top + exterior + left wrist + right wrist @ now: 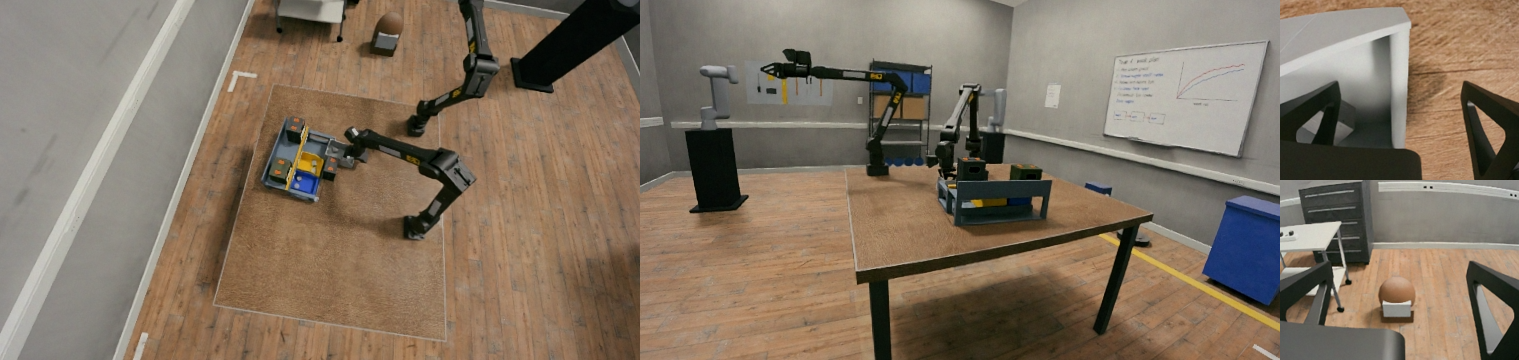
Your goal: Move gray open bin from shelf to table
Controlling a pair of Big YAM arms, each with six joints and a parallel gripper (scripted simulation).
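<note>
My left hand is 8 cm short of the gray open bin, 1 cm to the left of it and 2 cm below it. The rest, counted from my left hand: blue-gray shelf (29 cm ahead, 8 cm to the left, 4 cm above); then yellow bin (26 cm ahead, 8 cm to the left, 2 cm above); then blue bin (27 cm ahead, 20 cm to the left, 2 cm above).
</note>
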